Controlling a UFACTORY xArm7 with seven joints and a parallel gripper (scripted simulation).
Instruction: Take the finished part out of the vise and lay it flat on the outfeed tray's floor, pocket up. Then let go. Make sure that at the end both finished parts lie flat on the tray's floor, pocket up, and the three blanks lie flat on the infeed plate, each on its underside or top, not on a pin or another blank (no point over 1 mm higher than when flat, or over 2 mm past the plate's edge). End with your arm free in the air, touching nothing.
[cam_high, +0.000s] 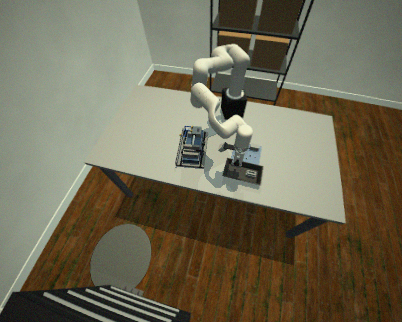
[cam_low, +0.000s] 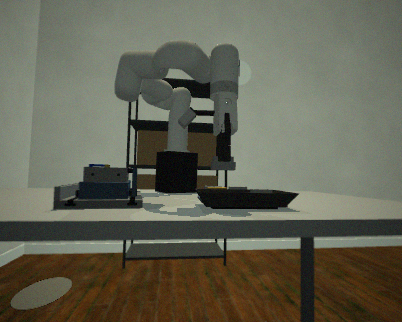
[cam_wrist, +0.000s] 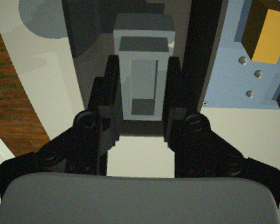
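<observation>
Now: the yellow block 12 cm behind my hand and 11 cm below it. Also, from my hand: vise (32 cm to the right, 10 cm below, 9 cm behind); then blue plate (17 cm behind, 13 cm below, 4 cm to the left).
</observation>
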